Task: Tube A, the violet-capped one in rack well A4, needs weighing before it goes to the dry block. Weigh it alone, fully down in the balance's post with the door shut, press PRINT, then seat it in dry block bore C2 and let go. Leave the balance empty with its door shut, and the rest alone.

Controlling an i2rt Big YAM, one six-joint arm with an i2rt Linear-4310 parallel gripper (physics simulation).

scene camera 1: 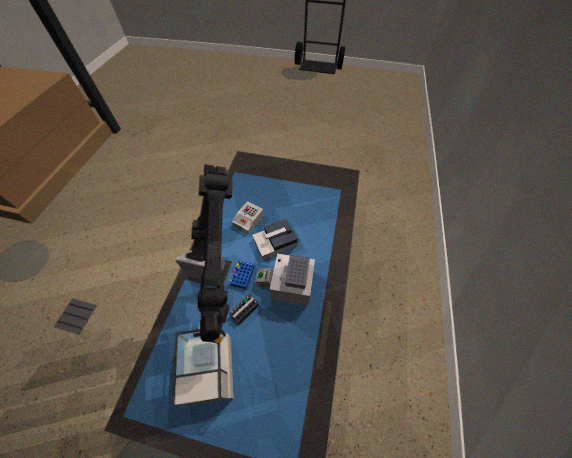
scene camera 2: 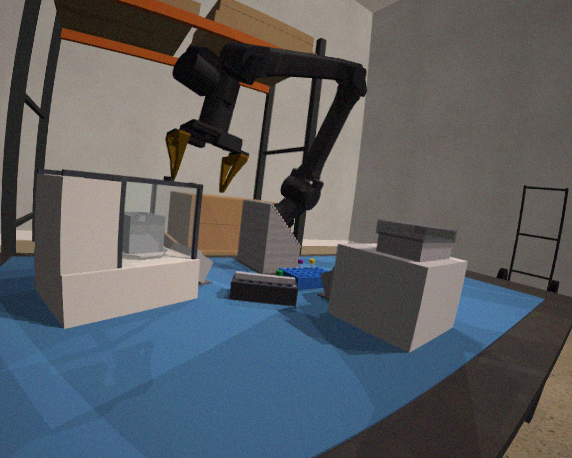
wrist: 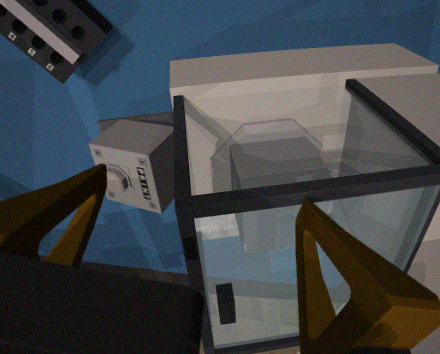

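Seen in the pictures: gripper, fingertip midpoint: (scene camera 1: 220, 330) (scene camera 2: 198, 185) (wrist: 205, 192); arm's base, link origin: (scene camera 1: 200, 256) (scene camera 2: 273, 223).
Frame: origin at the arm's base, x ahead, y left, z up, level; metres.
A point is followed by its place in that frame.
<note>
Violet-capped tube A (scene camera 1: 235, 272) {x 0.169, y 0.006, z -0.071 m} (scene camera 2: 300, 261) {x 0.172, y 0.005, z -0.073 m} stands in the blue rack (scene camera 1: 243, 282) {x 0.219, y -0.019, z -0.101 m} (scene camera 2: 311, 282) {x 0.239, y 0.002, z -0.108 m}, beside a yellow-capped tube. The white balance (scene camera 1: 196, 390) {x 0.283, y -0.497, z 0.080 m} (scene camera 2: 130, 290) {x 0.331, y -0.393, z -0.085 m} (wrist: 300, 70) {x 0.319, y -0.369, z -0.060 m} has a glass chamber with a pale translucent block inside; no tube shows there. Its glass side with a dark handle (wrist: 226, 303) {x 0.207, y -0.327, z 0.098 m} faces my gripper; I cannot tell if the door is fully shut. The PRINT box (wrist: 127, 167) {x 0.176, y -0.261, z -0.055 m} stands beside the balance. My gripper (scene camera 2: 197, 185) {x 0.272, y -0.287, z 0.086 m} (wrist: 205, 192) {x 0.272, y -0.287, z 0.086 m} is open and empty, above the balance's edge, with its fingers apart either side of the corner post. The white box's grey gridded block (scene camera 1: 297, 271) {x 0.469, y 0.051, z 0.066 m} (scene camera 2: 416, 240) {x 0.511, y 0.000, z 0.043 m} looks like the dry block.
A black strip rack (scene camera 1: 244, 309) {x 0.282, y -0.142, z -0.088 m} (scene camera 2: 263, 289) {x 0.304, y -0.152, z -0.096 m} (wrist: 45, 35) {x 0.263, y -0.165, z -0.076 m} holding a green-capped tube stands between the balance and blue rack. A small green-button box (scene camera 1: 263, 276) {x 0.310, y 0.026, z -0.055 m} is beside the white box. A white-and-dark device (scene camera 1: 275, 238) {x 0.292, y 0.239, z -0.045 m} and a keypad device (scene camera 1: 248, 217) {x 0.098, y 0.327, z -0.063 m} stand farther back.
</note>
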